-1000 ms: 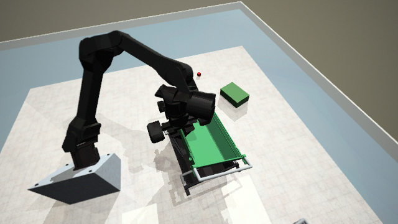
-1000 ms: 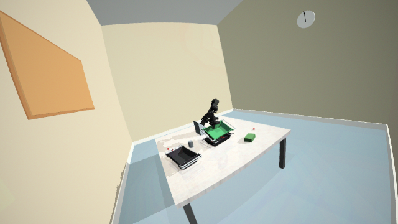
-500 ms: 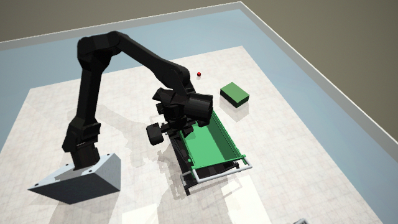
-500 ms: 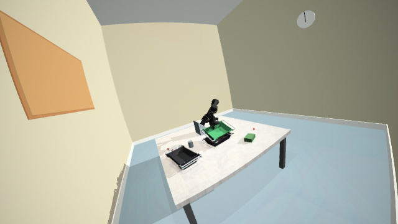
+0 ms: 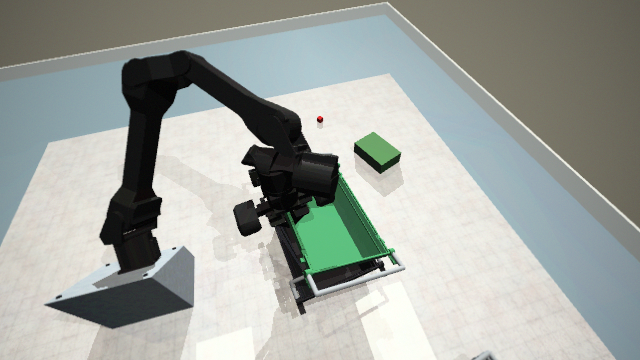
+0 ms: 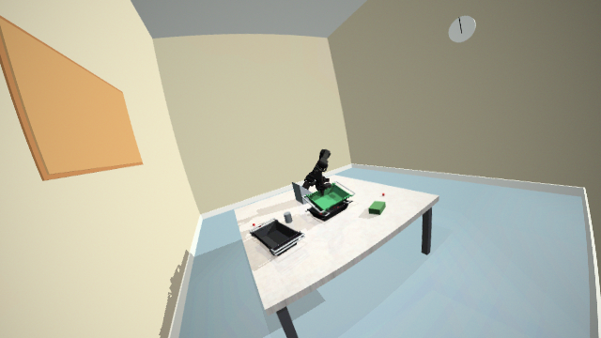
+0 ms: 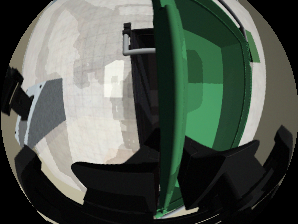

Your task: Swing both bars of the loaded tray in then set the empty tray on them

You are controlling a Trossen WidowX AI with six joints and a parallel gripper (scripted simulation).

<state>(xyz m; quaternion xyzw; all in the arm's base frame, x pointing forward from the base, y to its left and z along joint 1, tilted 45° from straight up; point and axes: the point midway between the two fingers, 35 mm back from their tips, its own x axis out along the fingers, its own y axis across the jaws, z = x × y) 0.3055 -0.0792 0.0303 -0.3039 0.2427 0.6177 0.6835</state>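
The green tray is 8 cm ahead of my gripper tip. Round my gripper tip: small red marker (22 cm ahead, 44 cm to the left, 12 cm below); grey cylinder (10 cm behind, 28 cm to the right, 9 cm below); dark green block (33 cm ahead, 21 cm to the left, 11 cm below).
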